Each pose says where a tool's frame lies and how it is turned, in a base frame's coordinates. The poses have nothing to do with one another.
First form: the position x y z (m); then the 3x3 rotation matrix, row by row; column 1 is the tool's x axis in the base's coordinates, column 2 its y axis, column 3 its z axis. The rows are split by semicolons.
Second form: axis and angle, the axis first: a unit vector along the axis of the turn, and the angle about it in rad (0 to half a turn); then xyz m. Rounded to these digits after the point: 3 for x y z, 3 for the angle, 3 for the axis.
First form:
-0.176 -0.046 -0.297; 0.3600 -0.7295 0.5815; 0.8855 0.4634 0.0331; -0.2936 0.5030 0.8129
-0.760 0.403 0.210; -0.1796 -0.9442 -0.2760; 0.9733 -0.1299 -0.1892; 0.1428 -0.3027 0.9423
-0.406 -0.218 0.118; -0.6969 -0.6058 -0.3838; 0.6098 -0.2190 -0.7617; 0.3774 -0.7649 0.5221
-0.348 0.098 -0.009; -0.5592 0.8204 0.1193; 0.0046 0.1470 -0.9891; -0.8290 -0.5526 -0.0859
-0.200 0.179 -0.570; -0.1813 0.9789 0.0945; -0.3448 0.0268 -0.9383; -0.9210 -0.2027 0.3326
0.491 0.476 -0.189; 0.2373 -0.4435 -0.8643; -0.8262 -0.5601 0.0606; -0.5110 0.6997 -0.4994
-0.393 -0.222 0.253; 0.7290 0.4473 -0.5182; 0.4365 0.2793 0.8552; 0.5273 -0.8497 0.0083
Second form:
0.248 0.462 0.852 1.247 -0.176 -0.046 -0.297
-0.058 -0.213 0.975 1.755 -0.760 0.403 0.210
-0.002 -0.531 0.848 2.342 -0.406 -0.218 0.118
0.329 0.716 -0.616 2.417 -0.348 0.098 -0.009
0.403 0.557 -0.726 1.994 -0.200 0.179 -0.570
0.775 -0.429 -0.464 2.717 0.491 0.476 -0.189
-0.852 -0.523 -0.005 1.562 -0.393 -0.222 0.253

